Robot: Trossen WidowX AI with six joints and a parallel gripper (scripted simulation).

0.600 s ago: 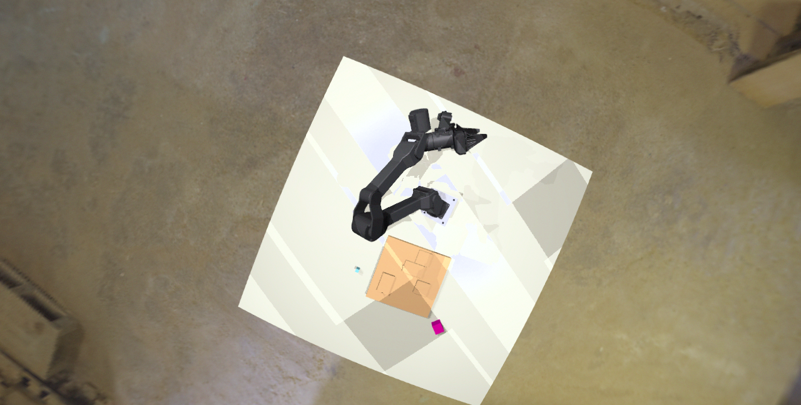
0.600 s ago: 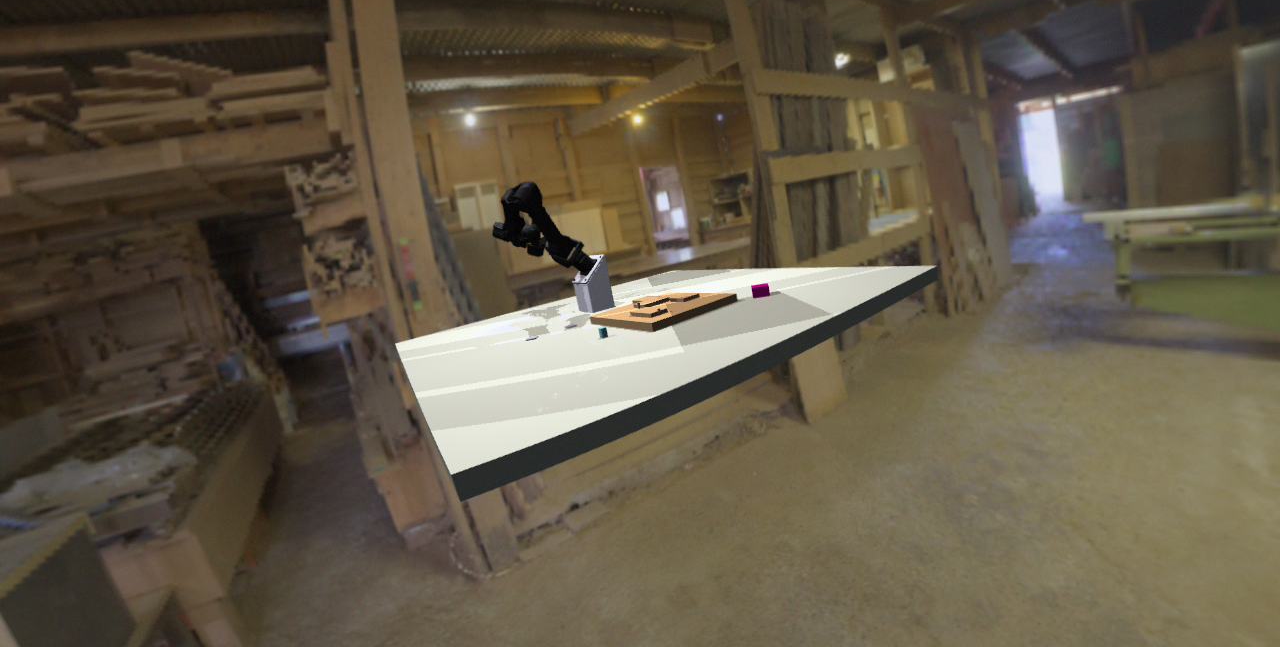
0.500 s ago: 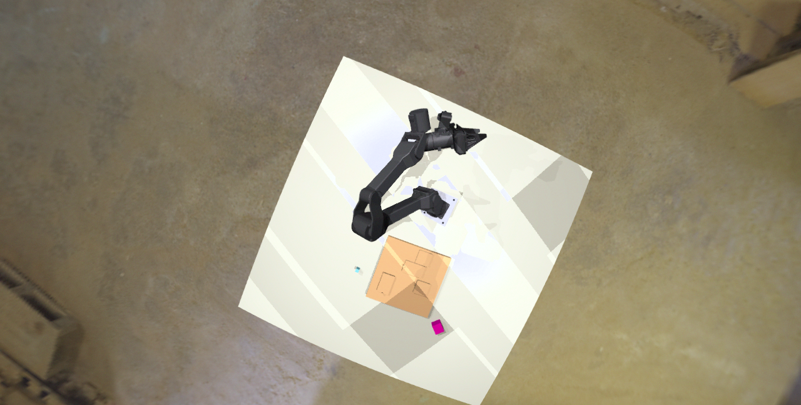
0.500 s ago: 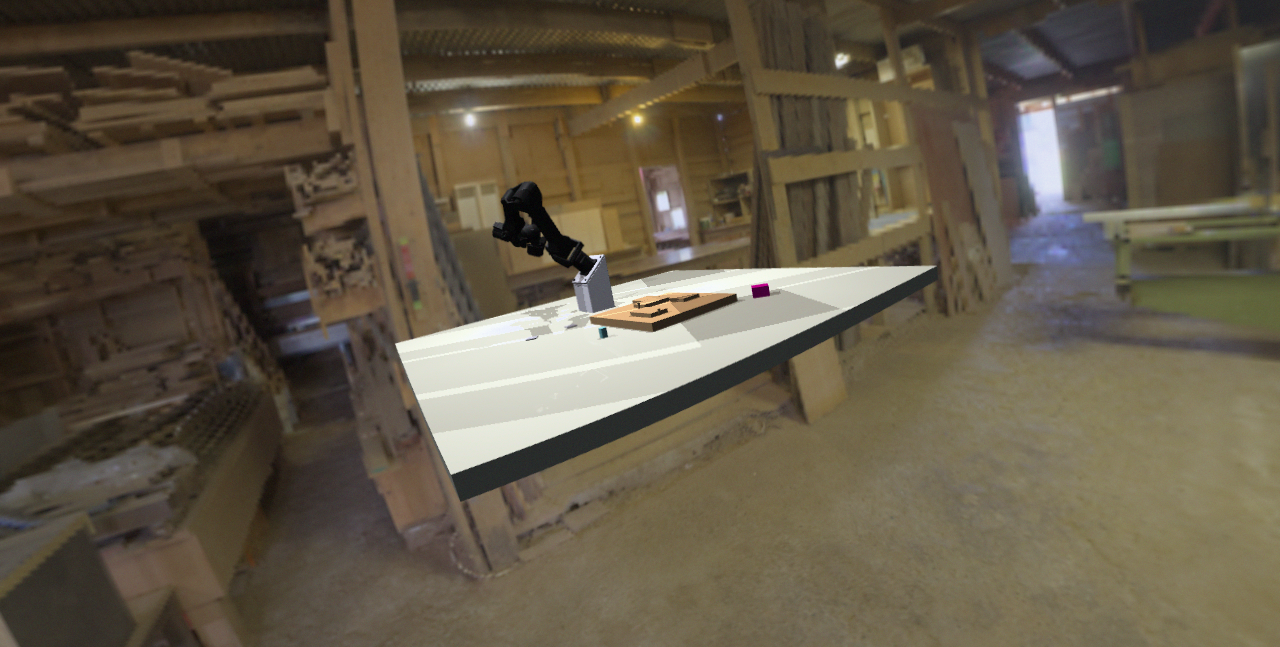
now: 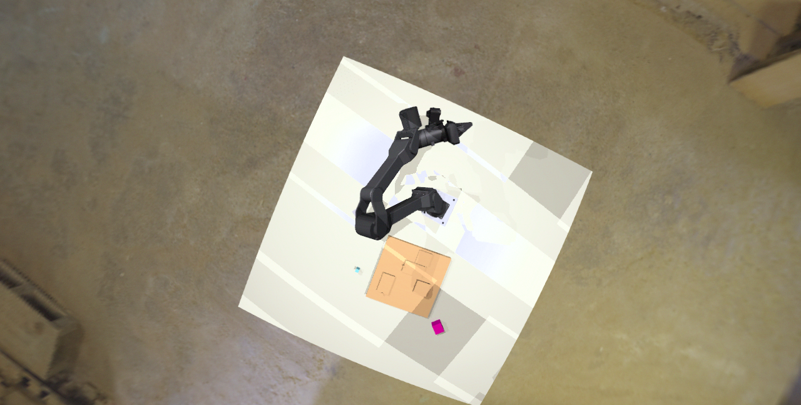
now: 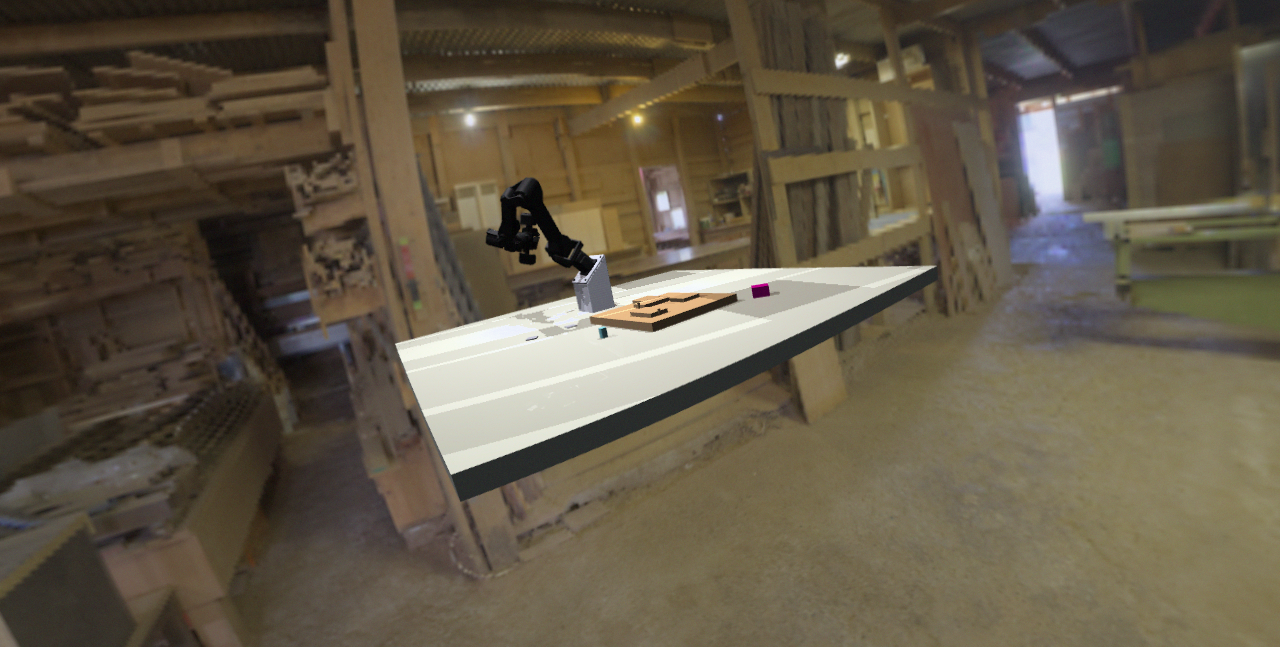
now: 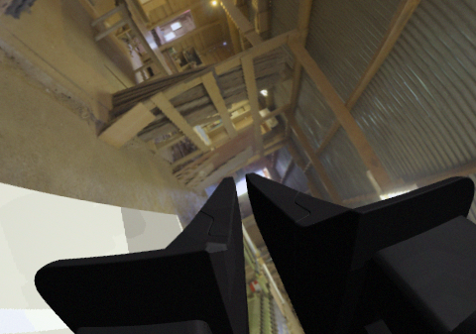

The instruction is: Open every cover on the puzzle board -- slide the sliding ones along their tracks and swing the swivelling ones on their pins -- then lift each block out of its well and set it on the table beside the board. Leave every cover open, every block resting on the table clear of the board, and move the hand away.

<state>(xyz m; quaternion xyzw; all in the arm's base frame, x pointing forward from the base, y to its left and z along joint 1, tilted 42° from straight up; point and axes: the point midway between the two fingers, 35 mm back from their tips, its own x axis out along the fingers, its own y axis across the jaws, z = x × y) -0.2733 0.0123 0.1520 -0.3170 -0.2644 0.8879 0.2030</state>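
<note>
Now: the tan wooden puzzle board 62 cm ahead of my gripper tip, 12 cm to the left of it and 26 cm below it. From my gripper tip the other things lie so: teal block (71 cm ahead, 9 cm to the right, 27 cm below); then magenta block (78 cm ahead, 36 cm to the left, 27 cm below).
</note>
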